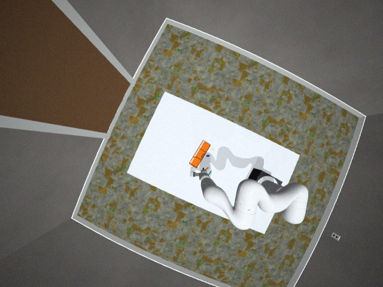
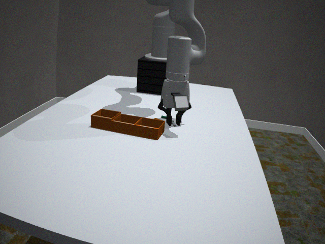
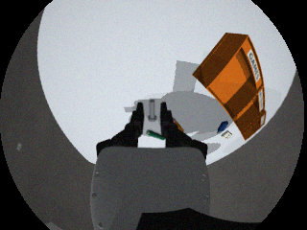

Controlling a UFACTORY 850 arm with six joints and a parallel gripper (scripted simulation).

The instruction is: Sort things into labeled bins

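Right now my hand is 1 cm past the grey bolt and 2 cm above it. From my hand the other things lie so: orange stick: 1 cm behind, 6 cm to the right, 2 cm below; green cylinder: 6 cm behind, 4 cm to the right, 2 cm below; blue USB stick: 2 cm ahead, 18 cm to the right, 2 cm below.
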